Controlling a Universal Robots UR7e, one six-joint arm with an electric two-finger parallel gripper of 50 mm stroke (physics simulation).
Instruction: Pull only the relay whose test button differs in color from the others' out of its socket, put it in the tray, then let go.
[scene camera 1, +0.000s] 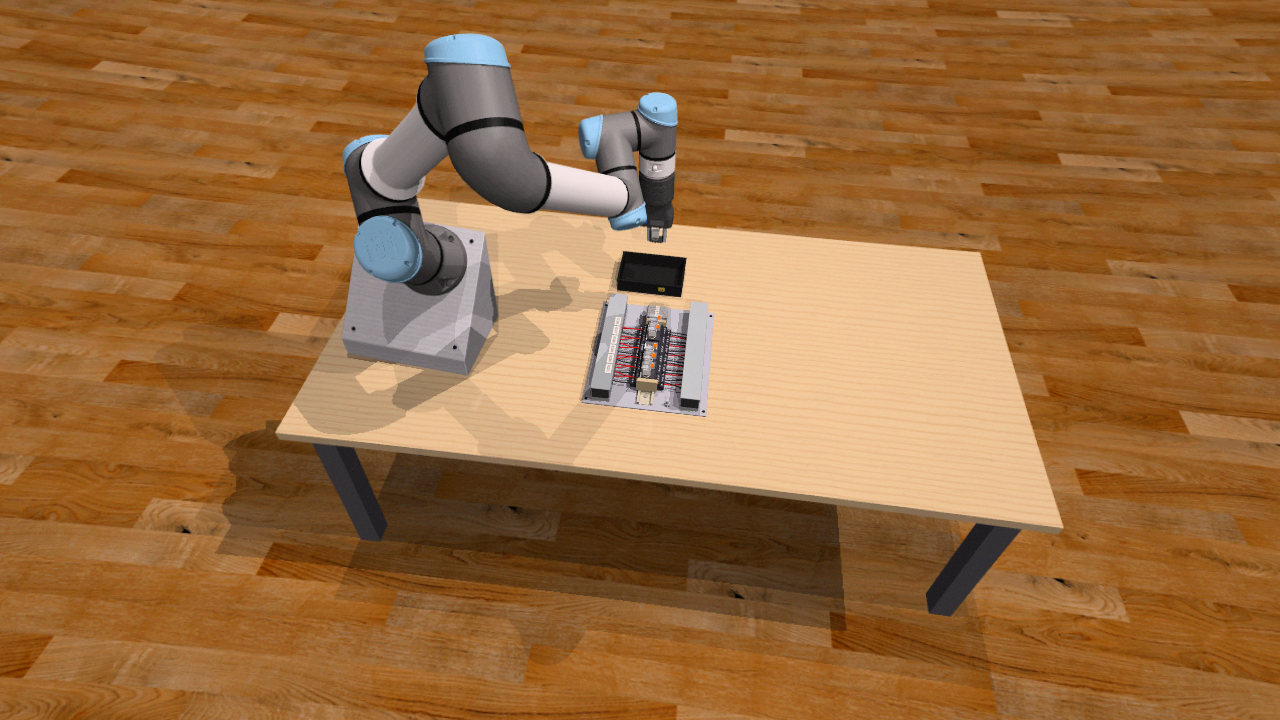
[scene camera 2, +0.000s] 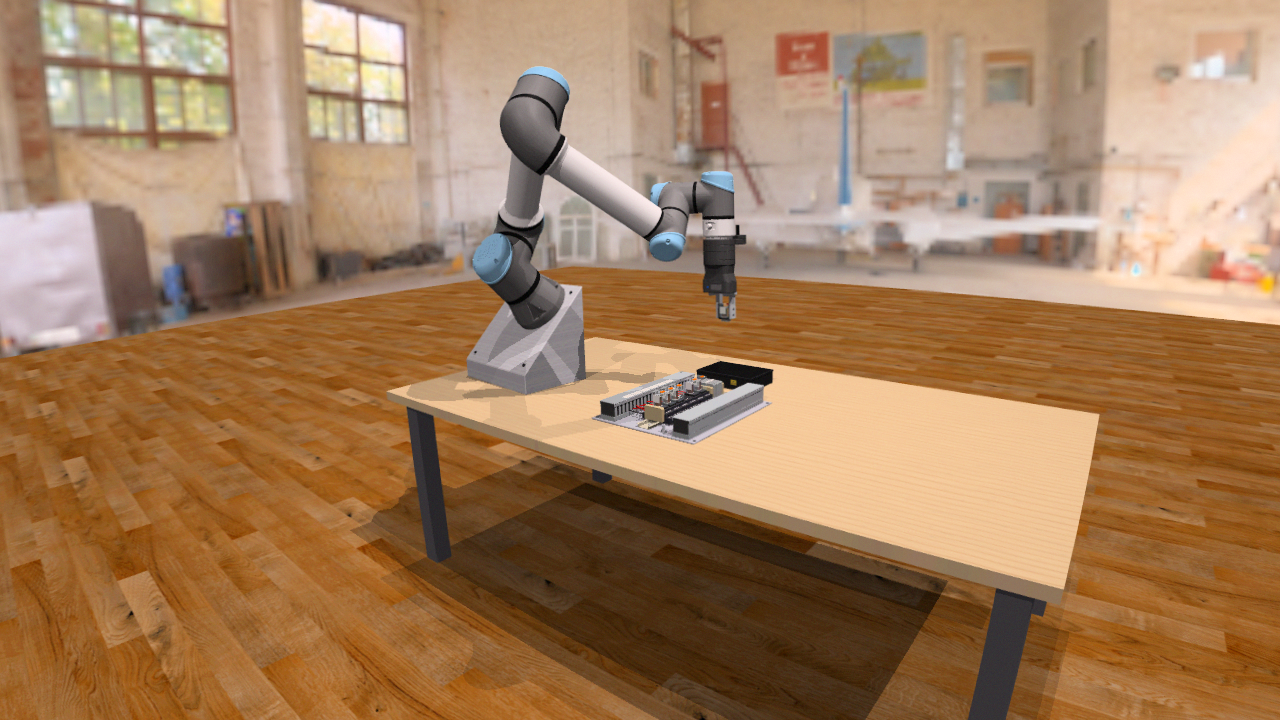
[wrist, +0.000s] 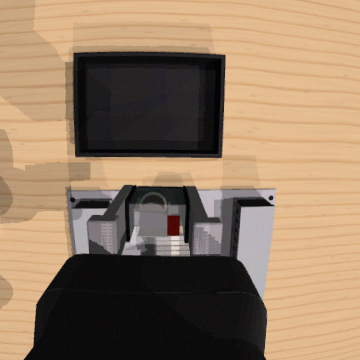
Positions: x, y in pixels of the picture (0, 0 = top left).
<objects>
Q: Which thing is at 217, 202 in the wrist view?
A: A grey mounting panel.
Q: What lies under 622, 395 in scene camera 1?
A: A grey mounting panel.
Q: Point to the gripper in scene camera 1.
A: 656, 239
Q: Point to the gripper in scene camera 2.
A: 725, 318
</objects>
